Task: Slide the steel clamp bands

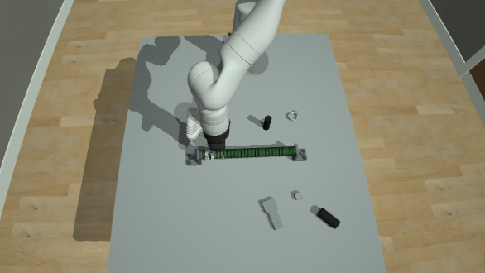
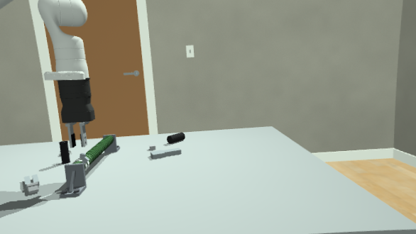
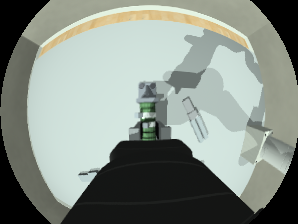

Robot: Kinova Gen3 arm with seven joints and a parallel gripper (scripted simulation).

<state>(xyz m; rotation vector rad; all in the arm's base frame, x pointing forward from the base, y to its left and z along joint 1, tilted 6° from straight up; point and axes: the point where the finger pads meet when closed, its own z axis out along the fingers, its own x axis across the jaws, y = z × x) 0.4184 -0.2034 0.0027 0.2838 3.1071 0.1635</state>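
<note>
Right now my hand is 120 mm past the grey stepped tool, 20 mm to the right of it and 110 mm above it. From my hand the other things lie so: small grey cube 200 mm ahead, 260 mm to the left, 110 mm below; then black cylinder 80 mm behind, 220 mm to the left, 80 mm below.
</note>
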